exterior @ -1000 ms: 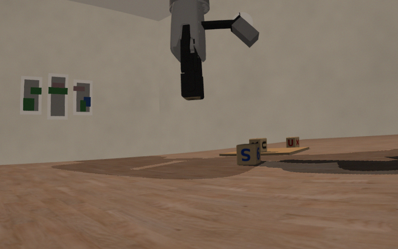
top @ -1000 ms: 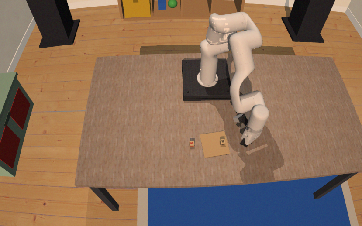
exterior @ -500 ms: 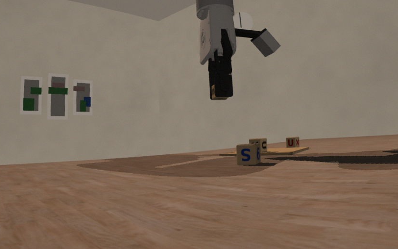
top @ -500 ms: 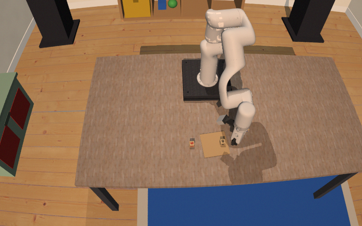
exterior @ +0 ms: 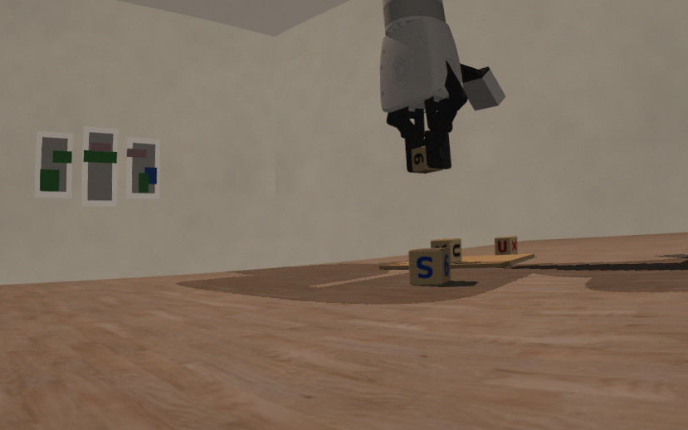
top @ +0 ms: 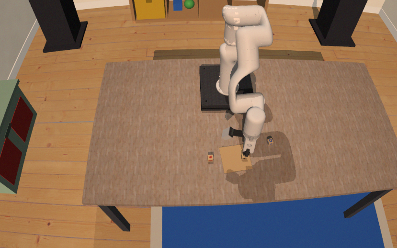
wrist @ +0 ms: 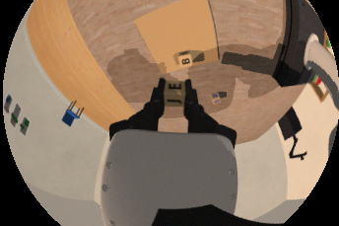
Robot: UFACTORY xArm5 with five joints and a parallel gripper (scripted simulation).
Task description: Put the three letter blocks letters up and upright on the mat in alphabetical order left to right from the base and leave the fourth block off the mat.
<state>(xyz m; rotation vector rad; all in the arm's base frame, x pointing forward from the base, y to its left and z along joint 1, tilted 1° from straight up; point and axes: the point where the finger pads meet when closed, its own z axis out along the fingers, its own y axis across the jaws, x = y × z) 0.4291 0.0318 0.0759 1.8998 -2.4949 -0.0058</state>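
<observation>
Now: the tan mat 120 mm below my hand, 40 mm to the right of it and 20 mm behind it. From my hand the other things lie so: letter block: 160 mm to the right, 110 mm below, 20 mm behind.
</observation>
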